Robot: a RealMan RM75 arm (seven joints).
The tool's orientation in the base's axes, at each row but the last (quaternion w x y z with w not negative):
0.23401, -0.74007, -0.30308, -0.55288
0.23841, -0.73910, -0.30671, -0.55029
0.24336, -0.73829, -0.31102, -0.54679
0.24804, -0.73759, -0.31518, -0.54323
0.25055, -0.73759, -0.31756, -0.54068
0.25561, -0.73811, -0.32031, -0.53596
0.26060, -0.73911, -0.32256, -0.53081
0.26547, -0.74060, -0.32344, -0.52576
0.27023, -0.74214, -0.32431, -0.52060
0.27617, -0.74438, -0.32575, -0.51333
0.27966, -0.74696, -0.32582, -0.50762
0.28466, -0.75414, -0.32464, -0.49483
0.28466, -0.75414, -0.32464, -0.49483
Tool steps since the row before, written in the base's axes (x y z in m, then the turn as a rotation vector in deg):
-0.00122, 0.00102, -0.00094, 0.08, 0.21, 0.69
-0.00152, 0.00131, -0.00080, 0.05, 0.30, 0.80
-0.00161, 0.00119, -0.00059, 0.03, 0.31, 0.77
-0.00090, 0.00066, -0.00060, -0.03, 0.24, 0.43
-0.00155, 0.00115, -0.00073, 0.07, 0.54, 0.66
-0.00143, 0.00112, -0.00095, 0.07, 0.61, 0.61
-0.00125, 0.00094, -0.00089, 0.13, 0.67, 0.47
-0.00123, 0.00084, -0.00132, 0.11, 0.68, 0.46
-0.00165, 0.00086, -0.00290, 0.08, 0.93, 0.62
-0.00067, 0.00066, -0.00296, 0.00, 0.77, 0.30
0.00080, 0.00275, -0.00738, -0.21, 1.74, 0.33
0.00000, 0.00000, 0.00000, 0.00, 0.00, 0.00
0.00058, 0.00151, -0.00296, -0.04, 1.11, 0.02
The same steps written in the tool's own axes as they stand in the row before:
-0.00096, -0.00157, 0.00013, 0.72, -0.10, 0.00
-0.00083, -0.00199, 0.00011, 0.84, -0.19, 0.02
-0.00067, -0.00198, -0.00006, 0.80, -0.21, 0.02
-0.00064, -0.00109, 0.00006, 0.45, -0.19, 0.03
-0.00080, -0.00190, 0.00004, 0.75, -0.33, 0.24
-0.00100, -0.00178, 0.00019, 0.72, -0.37, 0.30
-0.00095, -0.00152, 0.00018, 0.61, -0.36, 0.43
-0.00138, -0.00141, 0.00027, 0.60, -0.38, 0.42
-0.00299, -0.00163, 0.00055, 0.79, -0.58, 0.54
-0.00284, -0.00071, 0.00105, 0.44, -0.51, 0.48
-0.00617, -0.00048, 0.00494, 0.61, -1.29, 1.07
0.00000, 0.00000, 0.00000, 0.00, 0.00, 0.00
-0.00227, -0.00018, 0.00249, 0.24, -0.73, 0.80

